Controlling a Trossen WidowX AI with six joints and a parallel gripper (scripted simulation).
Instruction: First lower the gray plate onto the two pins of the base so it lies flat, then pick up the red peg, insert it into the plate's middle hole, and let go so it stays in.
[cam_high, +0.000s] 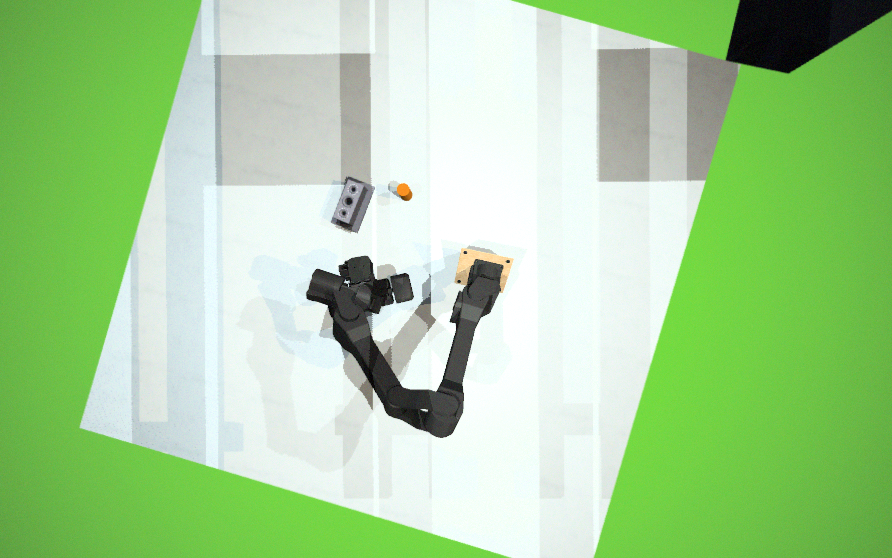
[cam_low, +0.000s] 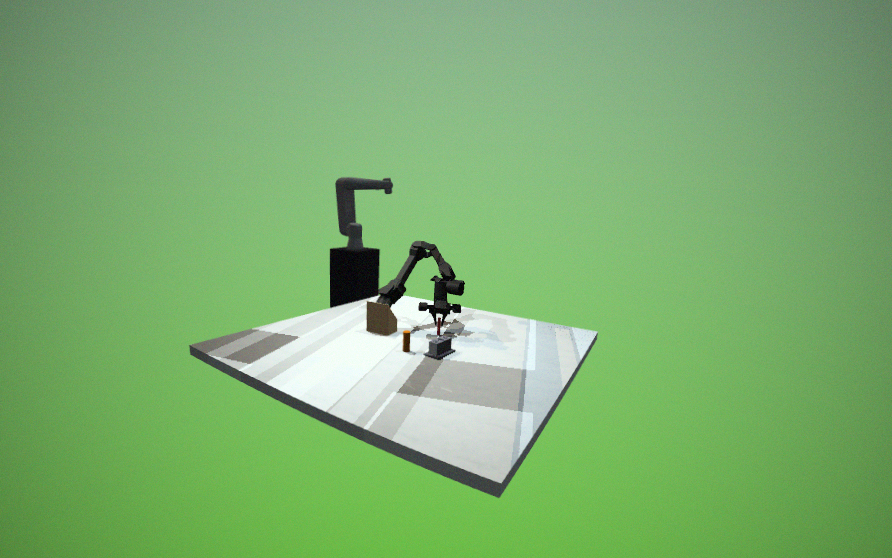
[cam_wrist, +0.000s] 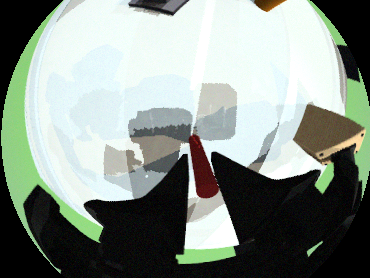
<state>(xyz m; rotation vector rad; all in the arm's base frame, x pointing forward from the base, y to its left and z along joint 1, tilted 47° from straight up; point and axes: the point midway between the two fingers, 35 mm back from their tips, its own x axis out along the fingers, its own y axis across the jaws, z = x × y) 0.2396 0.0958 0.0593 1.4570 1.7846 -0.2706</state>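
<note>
The gray plate lies 20 cm to the right of my gripper tip, 11 cm ahead of it and 1 cm above it. Also, from my gripper tip: red peg (right at my gripper tip); dark base (20 cm to the right, 11 cm ahead, 3 cm below); orange cylinder (25 cm to the right, 1 cm behind).
</note>
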